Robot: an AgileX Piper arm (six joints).
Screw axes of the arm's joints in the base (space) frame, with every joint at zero. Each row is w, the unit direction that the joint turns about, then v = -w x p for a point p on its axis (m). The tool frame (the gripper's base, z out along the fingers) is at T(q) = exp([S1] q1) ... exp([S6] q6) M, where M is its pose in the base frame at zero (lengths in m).
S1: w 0 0 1 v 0 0 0
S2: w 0 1 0 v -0.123 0 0
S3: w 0 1 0 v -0.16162 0 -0.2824
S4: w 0.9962 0 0.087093 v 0 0.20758 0
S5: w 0 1 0 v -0.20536 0 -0.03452
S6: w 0.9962 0 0.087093 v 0 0.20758 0
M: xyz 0.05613 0 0.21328 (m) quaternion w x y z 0.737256 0 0.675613 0
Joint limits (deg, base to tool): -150..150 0..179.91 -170..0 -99.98..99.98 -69.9..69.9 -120..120
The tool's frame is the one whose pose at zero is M.
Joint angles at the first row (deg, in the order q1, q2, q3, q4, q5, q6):
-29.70 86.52 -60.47 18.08 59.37 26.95
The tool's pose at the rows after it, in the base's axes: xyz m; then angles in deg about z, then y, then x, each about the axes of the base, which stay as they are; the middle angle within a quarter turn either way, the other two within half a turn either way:
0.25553 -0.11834 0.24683 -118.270 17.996 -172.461
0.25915 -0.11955 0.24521 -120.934 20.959 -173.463
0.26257 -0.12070 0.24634 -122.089 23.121 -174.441
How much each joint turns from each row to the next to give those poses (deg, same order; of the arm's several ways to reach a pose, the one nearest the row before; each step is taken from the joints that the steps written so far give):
0.00 0.00 1.20 0.14 -2.61 -2.30
0.01 0.00 0.71 1.46 -3.60 -4.03
0.10 0.00 0.00 0.80 -2.29 -1.91

